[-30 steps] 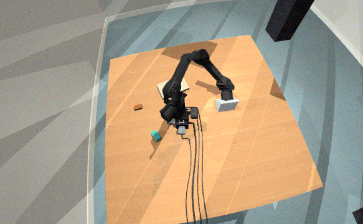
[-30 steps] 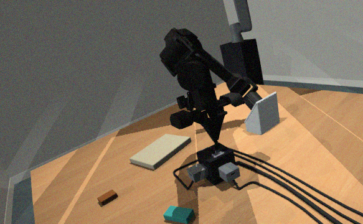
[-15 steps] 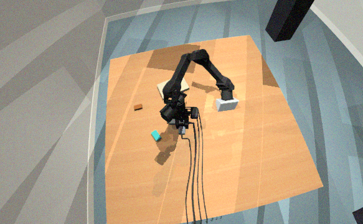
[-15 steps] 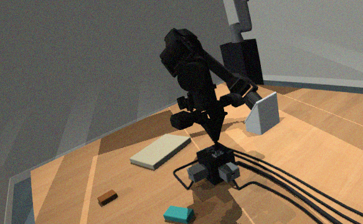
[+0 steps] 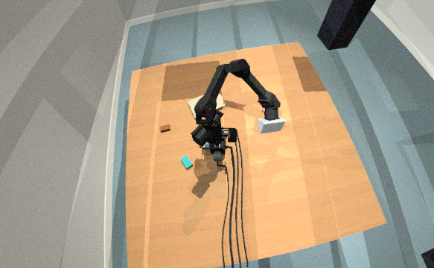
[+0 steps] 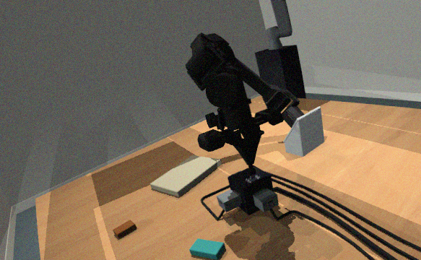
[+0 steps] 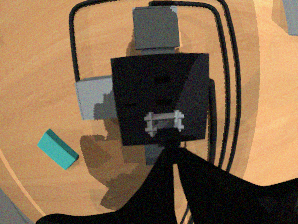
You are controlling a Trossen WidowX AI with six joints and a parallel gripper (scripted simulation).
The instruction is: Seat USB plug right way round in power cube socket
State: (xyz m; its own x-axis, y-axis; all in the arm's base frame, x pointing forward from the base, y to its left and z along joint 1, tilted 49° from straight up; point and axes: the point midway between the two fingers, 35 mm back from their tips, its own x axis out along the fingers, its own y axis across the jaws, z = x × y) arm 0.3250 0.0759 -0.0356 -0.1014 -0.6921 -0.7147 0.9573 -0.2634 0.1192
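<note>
My gripper tip is now 5 cm above the USB socket. From my gripper tip the other things lie so: cream slab (31 cm to the right, 11 cm below); then brown block (27 cm ahead, 21 cm to the right, 11 cm below); then teal block (18 cm ahead, 2 cm to the left, 11 cm below).
</note>
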